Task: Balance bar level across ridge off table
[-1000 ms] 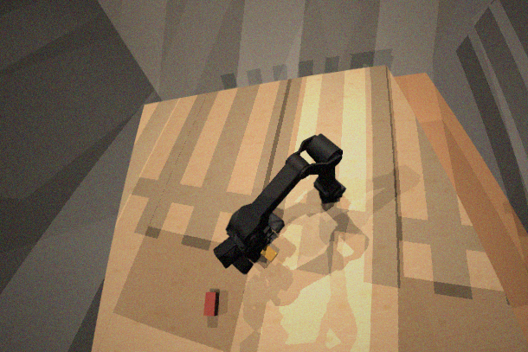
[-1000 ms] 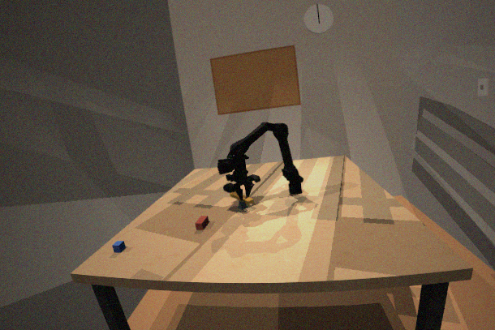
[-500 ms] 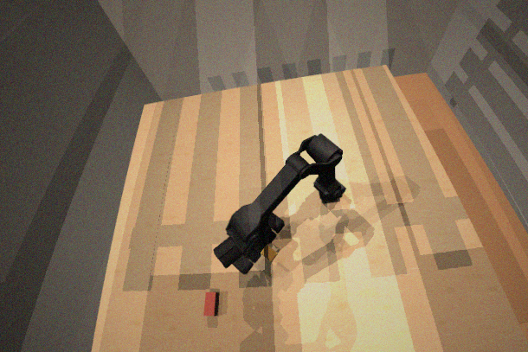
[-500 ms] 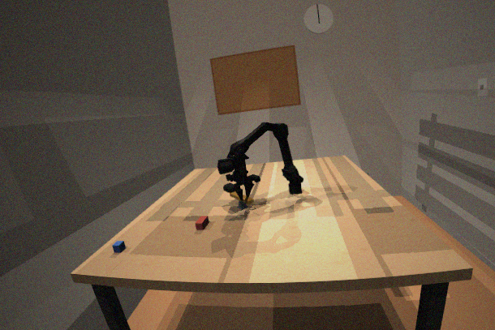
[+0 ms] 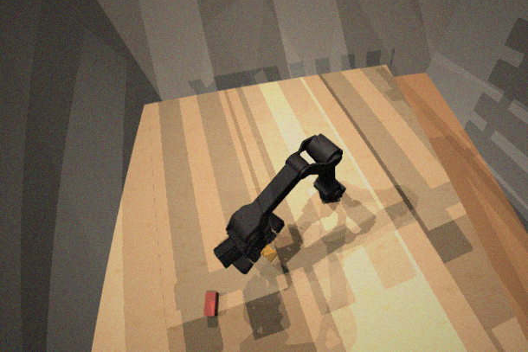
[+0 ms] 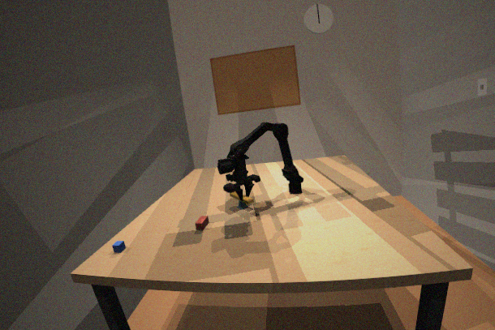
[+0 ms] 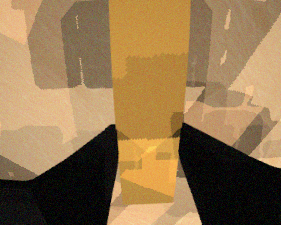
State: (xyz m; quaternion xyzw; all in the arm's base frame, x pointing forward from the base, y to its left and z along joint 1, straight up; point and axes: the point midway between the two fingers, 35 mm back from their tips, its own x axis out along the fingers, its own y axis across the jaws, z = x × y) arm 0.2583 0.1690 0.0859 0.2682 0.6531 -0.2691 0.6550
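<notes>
The yellow bar is 20 mm to the right of my gripper tip and 20 mm ahead of it. Round my gripper tip: red block 180 mm ahead, 150 mm to the left, 40 mm below; then small blue cube 480 mm ahead, 330 mm to the left, 40 mm below.
</notes>
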